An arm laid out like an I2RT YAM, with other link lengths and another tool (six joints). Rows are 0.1 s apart.
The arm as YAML. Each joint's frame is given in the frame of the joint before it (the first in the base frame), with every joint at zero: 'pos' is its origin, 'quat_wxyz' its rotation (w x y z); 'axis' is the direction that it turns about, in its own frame. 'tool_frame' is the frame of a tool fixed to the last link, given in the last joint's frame.
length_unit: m
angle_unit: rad
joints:
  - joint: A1
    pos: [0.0, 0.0, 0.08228]
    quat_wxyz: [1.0, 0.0, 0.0, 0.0]
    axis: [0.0, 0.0, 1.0]
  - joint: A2
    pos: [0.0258, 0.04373, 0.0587]
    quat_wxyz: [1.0, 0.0, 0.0, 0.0]
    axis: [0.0, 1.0, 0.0]
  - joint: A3
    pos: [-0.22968, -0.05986, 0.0]
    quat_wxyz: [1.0, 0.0, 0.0, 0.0]
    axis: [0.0, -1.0, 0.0]
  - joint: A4
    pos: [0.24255, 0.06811, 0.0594]
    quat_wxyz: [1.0, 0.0, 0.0, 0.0]
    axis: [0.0, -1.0, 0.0]
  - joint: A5
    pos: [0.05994, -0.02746, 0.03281]
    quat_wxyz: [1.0, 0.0, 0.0, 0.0]
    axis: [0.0, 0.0, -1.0]
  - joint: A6
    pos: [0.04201, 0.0, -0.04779]
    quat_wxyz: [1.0, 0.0, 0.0, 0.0]
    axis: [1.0, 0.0, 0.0]
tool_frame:
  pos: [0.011, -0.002, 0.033]
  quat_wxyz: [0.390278, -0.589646, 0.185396, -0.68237]
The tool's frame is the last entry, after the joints.
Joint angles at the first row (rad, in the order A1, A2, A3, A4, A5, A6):
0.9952 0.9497 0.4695 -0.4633 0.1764 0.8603
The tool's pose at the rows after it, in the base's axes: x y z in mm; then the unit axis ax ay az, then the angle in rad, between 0 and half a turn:
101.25 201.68 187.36 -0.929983 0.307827 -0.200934 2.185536
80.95 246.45 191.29 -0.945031 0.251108 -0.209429 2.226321
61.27 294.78 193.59 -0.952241 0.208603 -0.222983 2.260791
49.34 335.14 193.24 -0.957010 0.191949 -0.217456 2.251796
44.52 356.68 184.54 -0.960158 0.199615 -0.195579 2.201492
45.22 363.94 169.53 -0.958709 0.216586 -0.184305 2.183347
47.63 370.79 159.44 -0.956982 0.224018 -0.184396 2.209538
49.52 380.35 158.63 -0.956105 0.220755 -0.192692 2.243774
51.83 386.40 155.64 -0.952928 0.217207 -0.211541 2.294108
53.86 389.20 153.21 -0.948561 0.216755 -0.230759 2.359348
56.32 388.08 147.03 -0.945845 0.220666 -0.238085 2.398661
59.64 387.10 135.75 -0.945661 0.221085 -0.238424 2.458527
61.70 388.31 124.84 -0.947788 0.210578 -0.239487 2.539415
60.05 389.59 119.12 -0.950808 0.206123 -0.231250 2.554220
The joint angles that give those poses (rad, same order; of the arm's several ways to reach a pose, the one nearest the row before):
1.1593 1.0731 0.5240 -0.3314 0.1960 0.8864
1.3198 1.2919 0.6848 -0.3356 0.2977 0.9149
1.4355 1.5177 0.8868 -0.3690 0.3793 0.9400
1.4889 1.6858 1.0580 -0.3766 0.3934 0.9553
1.5049 1.7731 1.1158 -0.3019 0.3638 0.9754
1.5037 1.8276 1.1164 -0.2323 0.3479 1.0039
1.4991 1.8830 1.1507 -0.2391 0.3470 1.0204
1.4972 1.9320 1.2196 -0.2941 0.3594 1.0199
1.4957 1.9801 1.2793 -0.3585 0.3915 1.0227
1.4949 2.0214 1.3355 -0.4442 0.4254 1.0385
1.4899 2.0447 1.3475 -0.4754 0.4365 1.0532
1.4811 2.0825 1.3637 -0.5152 0.4313 1.0630
1.4757 2.1341 1.4042 -0.5861 0.4276 1.0595
1.4786 2.1518 1.4108 -0.5895 0.4116 1.0559

